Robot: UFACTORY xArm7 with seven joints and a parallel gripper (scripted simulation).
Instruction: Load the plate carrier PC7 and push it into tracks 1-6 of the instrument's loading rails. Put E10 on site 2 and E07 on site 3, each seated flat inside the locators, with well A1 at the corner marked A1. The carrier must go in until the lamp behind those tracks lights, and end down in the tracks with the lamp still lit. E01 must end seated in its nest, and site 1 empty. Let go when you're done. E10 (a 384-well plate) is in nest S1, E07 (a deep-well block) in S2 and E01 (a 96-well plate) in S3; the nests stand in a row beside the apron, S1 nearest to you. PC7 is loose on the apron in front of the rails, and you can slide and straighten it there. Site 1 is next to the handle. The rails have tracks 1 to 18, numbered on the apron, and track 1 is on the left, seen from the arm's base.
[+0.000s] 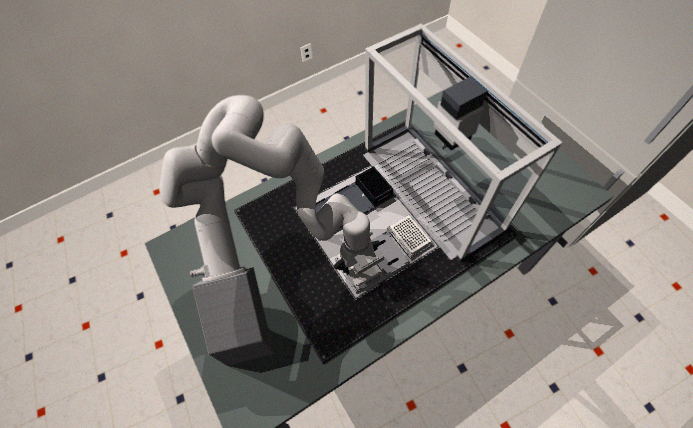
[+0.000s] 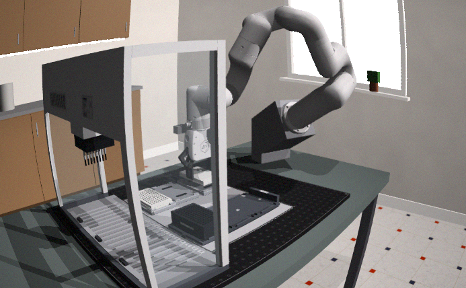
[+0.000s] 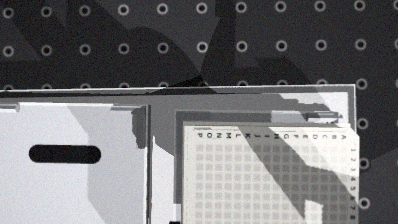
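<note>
Now: hand 40 mm above the nest S1. The rest, counted from my hand: nest S2: 110 mm ahead, 20 mm to the left, 40 mm below; white 96-well plate E01: 210 mm ahead, 50 mm to the left, 30 mm below; plate carrier PC7: 60 mm ahead, 250 mm to the left, 30 mm below.
</note>
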